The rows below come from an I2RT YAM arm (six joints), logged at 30 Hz.
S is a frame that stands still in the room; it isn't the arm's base.
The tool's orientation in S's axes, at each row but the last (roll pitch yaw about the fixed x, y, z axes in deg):
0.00, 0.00, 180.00
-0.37, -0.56, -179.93
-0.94, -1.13, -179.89
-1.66, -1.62, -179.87
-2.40, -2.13, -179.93
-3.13, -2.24, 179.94
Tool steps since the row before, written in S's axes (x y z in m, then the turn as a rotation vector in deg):
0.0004, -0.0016, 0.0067, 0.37, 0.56, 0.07
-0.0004, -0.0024, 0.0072, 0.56, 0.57, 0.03
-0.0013, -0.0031, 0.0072, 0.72, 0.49, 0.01
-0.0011, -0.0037, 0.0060, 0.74, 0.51, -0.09
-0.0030, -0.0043, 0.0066, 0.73, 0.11, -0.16
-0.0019, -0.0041, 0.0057, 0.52, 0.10, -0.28
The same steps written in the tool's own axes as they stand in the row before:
-0.0004, 0.0016, 0.0067, -0.37, -0.56, 0.07
0.0005, 0.0024, 0.0072, -0.56, -0.57, 0.03
0.0014, 0.0030, 0.0072, -0.72, -0.49, 0.02
0.0013, 0.0035, 0.0061, -0.74, -0.51, -0.08
0.0032, 0.0040, 0.0067, -0.74, -0.10, -0.14
0.0021, 0.0038, 0.0058, -0.53, -0.09, -0.26

